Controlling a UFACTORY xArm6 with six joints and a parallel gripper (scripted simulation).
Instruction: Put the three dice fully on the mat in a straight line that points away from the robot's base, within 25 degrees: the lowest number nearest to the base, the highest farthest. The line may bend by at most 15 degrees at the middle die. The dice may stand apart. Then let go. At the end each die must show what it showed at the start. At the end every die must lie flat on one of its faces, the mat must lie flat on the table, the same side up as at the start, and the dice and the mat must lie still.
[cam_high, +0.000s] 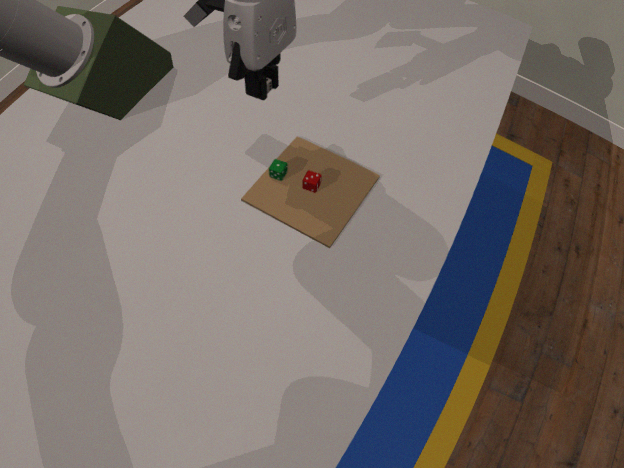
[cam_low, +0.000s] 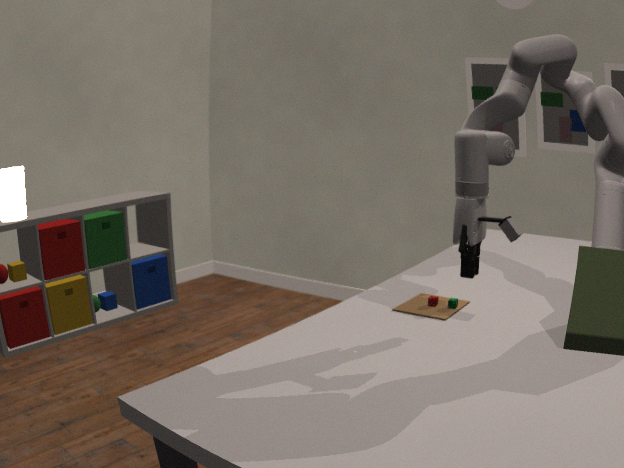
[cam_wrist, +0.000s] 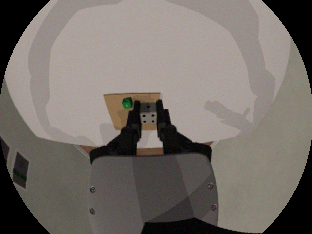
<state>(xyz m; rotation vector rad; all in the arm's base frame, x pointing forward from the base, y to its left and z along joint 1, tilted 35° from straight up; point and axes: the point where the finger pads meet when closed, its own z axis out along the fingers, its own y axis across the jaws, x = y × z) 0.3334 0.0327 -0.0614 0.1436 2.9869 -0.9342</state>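
The red die is 100 mm ahead of my hand, 60 mm to the right of it and 110 mm below it. Round my hand: tan mat (100 mm ahead, 60 mm to the right, 120 mm below); green die (50 mm ahead, 60 mm to the right, 110 mm below); white die (10 mm below).
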